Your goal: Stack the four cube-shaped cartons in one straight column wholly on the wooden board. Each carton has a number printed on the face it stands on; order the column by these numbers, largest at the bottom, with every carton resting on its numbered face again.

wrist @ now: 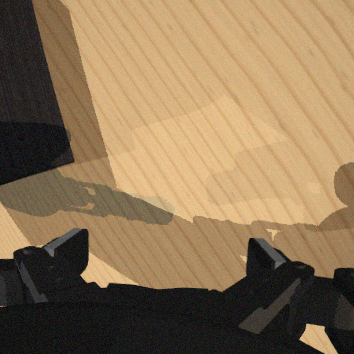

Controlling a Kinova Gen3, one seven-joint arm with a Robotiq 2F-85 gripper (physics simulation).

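Places are measured from the arm's base along level axes (x right, y ahead, z up), in centimetres.
Where they show: gripper, between the fingertips: (166, 251).
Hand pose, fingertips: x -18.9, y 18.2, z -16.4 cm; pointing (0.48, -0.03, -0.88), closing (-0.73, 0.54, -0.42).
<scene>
After its pixels a point has its place.
My gripper (166, 251) {x -18.9, y 18.2, z -16.4 cm} is open, with its two black fingers wide apart at the bottom of the wrist view. Light wood-grain surface shows between and beyond the fingertips, and nothing is between them. None of the four cartons shows in the wrist view, and no printed number shows. I cannot make out the wooden board as a separate thing in this view. The gripper's black body hides the bottom of the view.
A large dark block (30, 75) {x -10.6, y 0.8, z -21.6 cm} with straight edges stands at the upper left, beyond the left finger. The light wood-grain table top (200, 60) {x -23.5, y 9.0, z -23.8 cm} runs under the view. Brownish shadows cross it beside the block and in front of the fingers.
</scene>
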